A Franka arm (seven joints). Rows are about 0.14 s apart.
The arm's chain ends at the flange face. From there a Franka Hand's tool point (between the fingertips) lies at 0.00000 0.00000 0.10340 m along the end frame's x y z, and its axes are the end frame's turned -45 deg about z.
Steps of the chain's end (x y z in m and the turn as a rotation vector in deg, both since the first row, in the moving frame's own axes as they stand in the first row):
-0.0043 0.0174 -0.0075 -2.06 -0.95 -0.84
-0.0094 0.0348 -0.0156 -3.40 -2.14 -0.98
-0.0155 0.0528 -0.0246 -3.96 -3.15 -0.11
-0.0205 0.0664 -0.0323 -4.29 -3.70 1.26
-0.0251 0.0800 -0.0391 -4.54 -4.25 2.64
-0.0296 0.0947 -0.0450 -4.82 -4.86 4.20
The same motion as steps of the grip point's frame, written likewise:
-0.0192 0.0107 -0.0076 -0.78 -2.13 -0.84
-0.0383 0.0196 -0.0159 -0.89 -3.92 -0.98
-0.0574 0.0274 -0.0250 -0.57 -5.03 -0.11
-0.0716 0.0331 -0.0328 -0.42 -5.65 1.26
-0.0855 0.0389 -0.0397 -0.21 -6.22 2.64
-0.1002 0.0455 -0.0457 0.03 -6.84 4.20

